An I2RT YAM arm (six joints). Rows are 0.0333 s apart.
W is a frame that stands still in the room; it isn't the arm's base.
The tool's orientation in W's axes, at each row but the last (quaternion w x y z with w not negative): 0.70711 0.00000 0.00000 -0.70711; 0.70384 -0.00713 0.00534 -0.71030; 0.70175 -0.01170 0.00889 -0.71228; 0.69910 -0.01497 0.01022 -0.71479; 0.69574 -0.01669 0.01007 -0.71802; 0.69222 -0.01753 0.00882 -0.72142; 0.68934 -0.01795 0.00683 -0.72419; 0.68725 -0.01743 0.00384 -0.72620; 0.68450 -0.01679 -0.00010 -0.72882; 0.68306 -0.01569 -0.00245 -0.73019; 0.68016 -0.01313 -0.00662 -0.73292; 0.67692 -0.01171 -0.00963 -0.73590
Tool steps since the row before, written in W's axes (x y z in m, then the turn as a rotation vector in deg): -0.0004 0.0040 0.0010 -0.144 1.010 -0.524; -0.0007 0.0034 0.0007 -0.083 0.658 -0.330; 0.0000 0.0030 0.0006 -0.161 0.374 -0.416; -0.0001 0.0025 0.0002 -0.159 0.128 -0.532; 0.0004 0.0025 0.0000 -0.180 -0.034 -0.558; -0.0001 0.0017 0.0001 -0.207 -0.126 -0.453; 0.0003 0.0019 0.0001 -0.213 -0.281 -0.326; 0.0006 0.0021 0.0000 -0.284 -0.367 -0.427; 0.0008 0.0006 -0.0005 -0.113 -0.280 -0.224; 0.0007 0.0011 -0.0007 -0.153 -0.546 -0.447; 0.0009 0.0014 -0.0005 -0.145 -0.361 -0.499; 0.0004 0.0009 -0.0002 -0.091 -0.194 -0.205
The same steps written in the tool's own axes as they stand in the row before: -0.0040 -0.0004 0.0010 -1.010 -0.144 -0.524; -0.0034 -0.0007 0.0007 -0.658 -0.083 -0.330; -0.0030 -0.0001 0.0006 -0.373 -0.154 -0.419; -0.0025 -0.0002 0.0002 -0.128 -0.143 -0.537; -0.0025 0.0003 0.0000 0.034 -0.158 -0.565; -0.0017 -0.0002 0.0001 0.128 -0.185 -0.462; -0.0019 0.0002 0.0001 0.286 -0.187 -0.337; -0.0021 0.0005 0.0001 0.373 -0.251 -0.442; -0.0007 0.0008 -0.0005 0.281 -0.090 -0.233; -0.0012 0.0006 -0.0007 0.543 -0.108 -0.463; -0.0015 0.0008 -0.0005 0.357 -0.114 -0.510; -0.0009 0.0003 -0.0002 0.195 -0.074 -0.211
